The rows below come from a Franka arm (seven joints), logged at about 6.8 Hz.
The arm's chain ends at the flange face. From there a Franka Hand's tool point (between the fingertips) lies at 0.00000 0.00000 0.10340 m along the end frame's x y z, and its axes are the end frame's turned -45 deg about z.
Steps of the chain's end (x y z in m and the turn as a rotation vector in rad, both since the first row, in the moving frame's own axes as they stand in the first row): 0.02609, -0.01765, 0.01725, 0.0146, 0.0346, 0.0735; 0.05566, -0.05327, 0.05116, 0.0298, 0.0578, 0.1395; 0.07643, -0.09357, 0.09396, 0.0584, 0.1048, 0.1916; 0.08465, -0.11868, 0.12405, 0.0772, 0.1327, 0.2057; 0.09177, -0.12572, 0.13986, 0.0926, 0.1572, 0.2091
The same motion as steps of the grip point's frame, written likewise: 0.03447, 0.00756, 0.01718, -0.0141, 0.0348, 0.0735; 0.08326, 0.00417, 0.05094, -0.0198, 0.0619, 0.1395; 0.13172, -0.00762, 0.09322, -0.0328, 0.1154, 0.1916; 0.15854, -0.01848, 0.12284, -0.0392, 0.1484, 0.2057; 0.17133, -0.01745, 0.13815, -0.0457, 0.1766, 0.2091
